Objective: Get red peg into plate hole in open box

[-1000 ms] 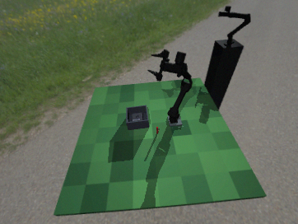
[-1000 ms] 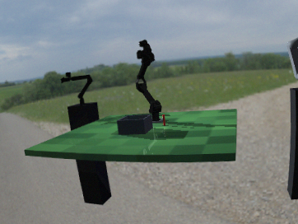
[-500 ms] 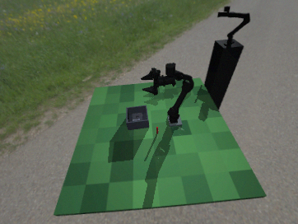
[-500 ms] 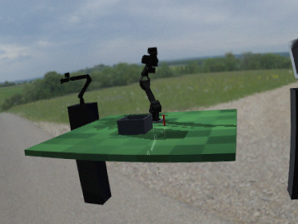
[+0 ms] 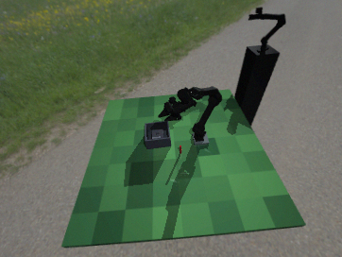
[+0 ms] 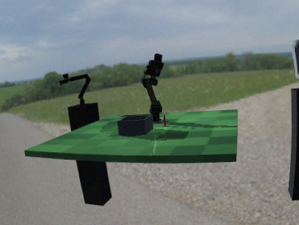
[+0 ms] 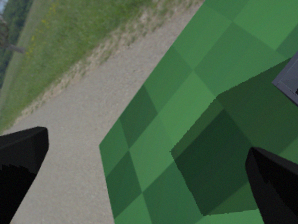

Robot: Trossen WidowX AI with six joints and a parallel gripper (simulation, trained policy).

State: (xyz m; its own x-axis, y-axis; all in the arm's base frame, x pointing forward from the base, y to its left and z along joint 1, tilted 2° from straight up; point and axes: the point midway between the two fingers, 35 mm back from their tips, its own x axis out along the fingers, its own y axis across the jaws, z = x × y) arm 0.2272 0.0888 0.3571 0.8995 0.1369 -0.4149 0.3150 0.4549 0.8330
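Right now my gripper tip is 110 mm past the red peg, 10 mm to the right of it and 310 mm above it. Round my gripper tip: box 60 mm ahead, 150 mm to the right, 320 mm below.
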